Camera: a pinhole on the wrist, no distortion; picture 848 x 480 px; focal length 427.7 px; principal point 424.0 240.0 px. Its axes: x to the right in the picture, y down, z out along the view. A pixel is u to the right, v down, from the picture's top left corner.
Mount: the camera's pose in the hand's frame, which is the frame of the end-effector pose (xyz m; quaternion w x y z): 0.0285 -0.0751 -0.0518 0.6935 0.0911 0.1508 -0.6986
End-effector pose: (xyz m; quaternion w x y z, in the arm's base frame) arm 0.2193 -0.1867 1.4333 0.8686 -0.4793 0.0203 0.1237
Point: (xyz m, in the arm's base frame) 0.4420 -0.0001 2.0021
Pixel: 540.4 305.5
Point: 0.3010 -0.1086 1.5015
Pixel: 133.9 382.4
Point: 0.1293 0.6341 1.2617
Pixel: outside the picture
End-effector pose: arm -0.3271 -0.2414 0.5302 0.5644 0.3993 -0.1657 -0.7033
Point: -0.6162 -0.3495 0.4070
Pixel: 555.2 416.5
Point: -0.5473 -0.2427 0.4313
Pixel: 594.6 251.7
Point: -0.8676 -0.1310 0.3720
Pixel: 697.2 165.5
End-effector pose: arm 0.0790 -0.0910 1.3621 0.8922 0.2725 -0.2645 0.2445
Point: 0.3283 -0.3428 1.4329
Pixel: 688.9 426.5
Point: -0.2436 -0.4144 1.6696
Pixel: 142.0 42.6
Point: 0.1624 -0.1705 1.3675
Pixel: 433.7 274.2
